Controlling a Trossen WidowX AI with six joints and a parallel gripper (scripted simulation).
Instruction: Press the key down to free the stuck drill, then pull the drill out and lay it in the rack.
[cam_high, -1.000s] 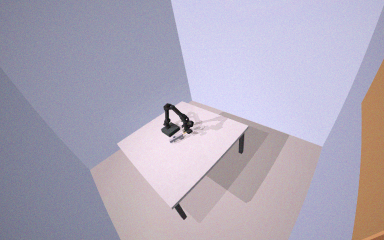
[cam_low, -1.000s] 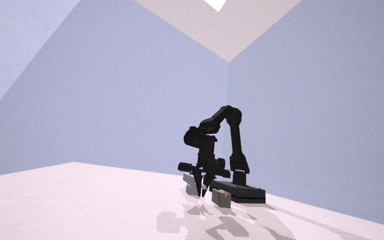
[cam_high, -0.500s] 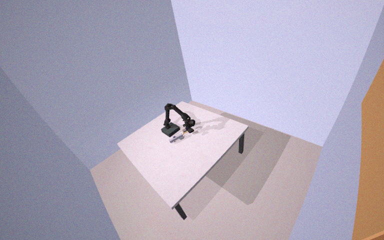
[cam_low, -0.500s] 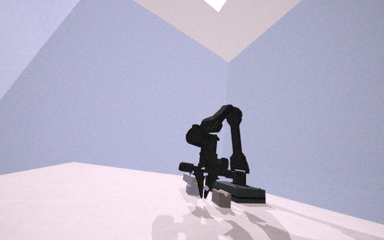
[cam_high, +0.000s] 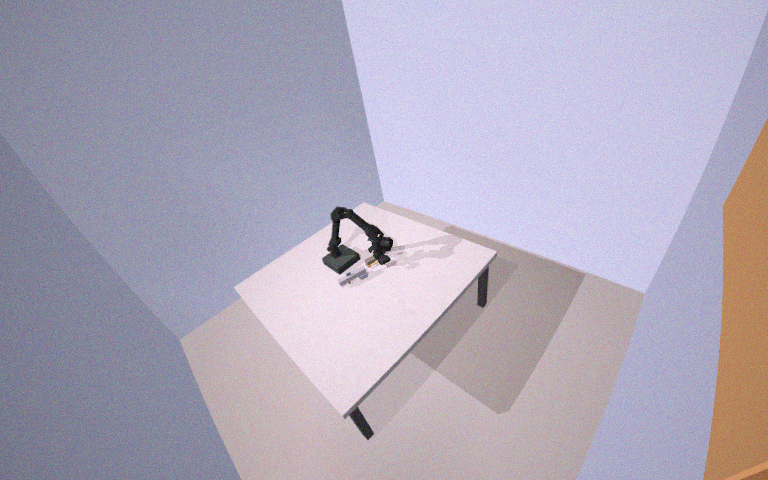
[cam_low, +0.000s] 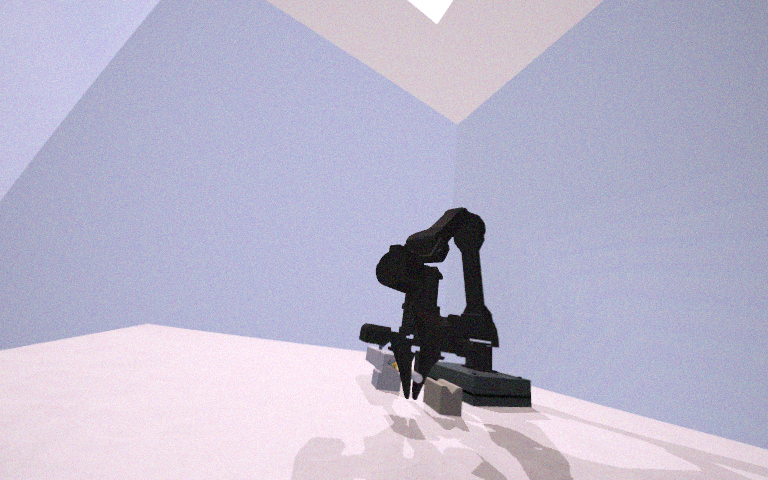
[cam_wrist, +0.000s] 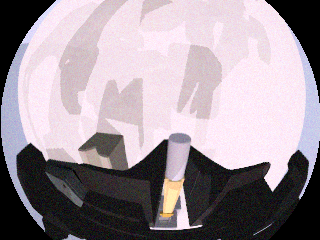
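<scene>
Right now my gripper tip is 4 cm to the left of the drill, 3 cm below it and 1 cm past it. The rest, counted from my gripper tip: grey-brown notched block (8 cm behind, 2 cm to the right); pale grey block (20 cm to the right, 4 cm behind, 2 cm above).
</scene>
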